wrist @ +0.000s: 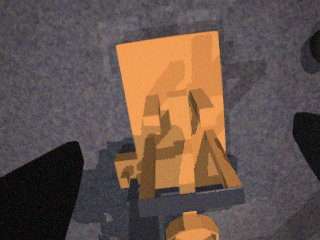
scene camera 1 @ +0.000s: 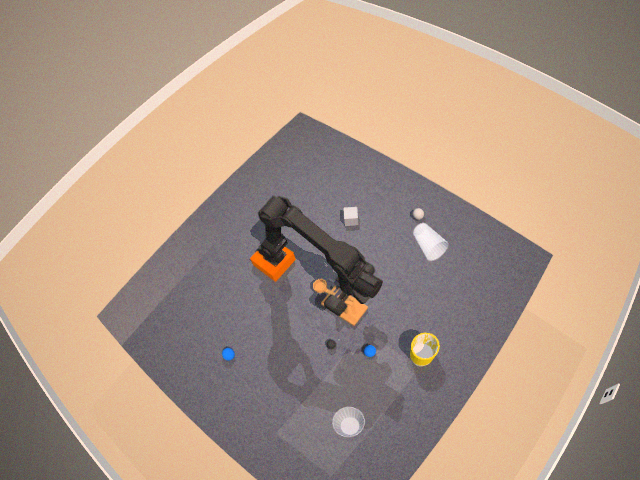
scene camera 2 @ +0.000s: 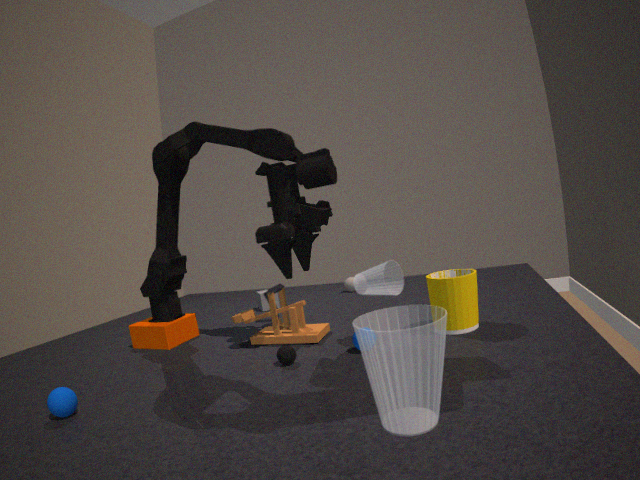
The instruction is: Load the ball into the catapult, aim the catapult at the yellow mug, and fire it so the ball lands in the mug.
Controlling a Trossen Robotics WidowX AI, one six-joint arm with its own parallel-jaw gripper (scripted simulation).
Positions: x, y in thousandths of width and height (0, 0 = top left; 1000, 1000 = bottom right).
Scene:
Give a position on a wooden catapult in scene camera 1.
551, 655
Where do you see a clear cup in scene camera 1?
At 545, 878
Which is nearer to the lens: the clear cup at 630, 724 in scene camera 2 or the blue ball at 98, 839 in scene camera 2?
The clear cup.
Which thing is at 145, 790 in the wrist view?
The gripper.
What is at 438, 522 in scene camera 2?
The gripper.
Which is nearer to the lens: the wooden catapult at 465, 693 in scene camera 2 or the clear cup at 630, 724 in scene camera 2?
The clear cup.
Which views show the wooden catapult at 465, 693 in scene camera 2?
The wrist view, scene camera 1 and scene camera 2: all of them.

